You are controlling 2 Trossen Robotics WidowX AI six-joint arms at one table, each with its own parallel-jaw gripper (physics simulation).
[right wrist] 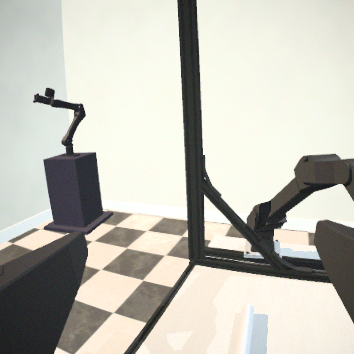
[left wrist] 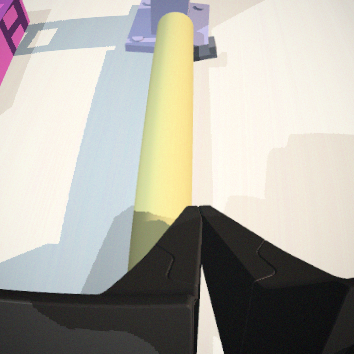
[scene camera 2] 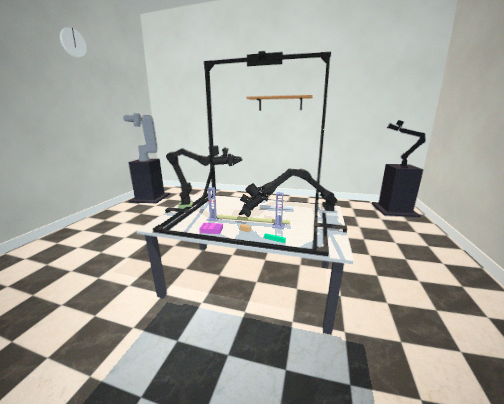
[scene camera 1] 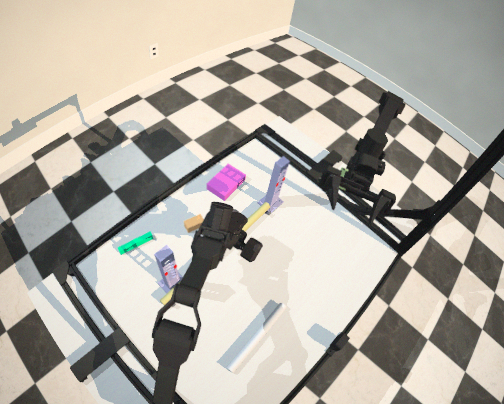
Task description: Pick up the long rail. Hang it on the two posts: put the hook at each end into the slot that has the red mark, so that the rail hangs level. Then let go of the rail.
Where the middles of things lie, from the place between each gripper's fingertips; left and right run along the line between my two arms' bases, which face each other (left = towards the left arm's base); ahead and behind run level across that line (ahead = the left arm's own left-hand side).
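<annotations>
Counted from my right hand, the long yellow rail [left wrist: 164, 179] is 26 cm ahead, 11 cm to the left and 34 cm below; the magenta block [scene camera 1: 223, 184] is 12 cm to the right, 42 cm ahead and 35 cm below.
Counted from my left hand, the rail is 9 cm to the left, 1 cm ahead and 2 cm below; the block is 2 cm below, 13 cm to the right and 17 cm ahead.
</annotations>
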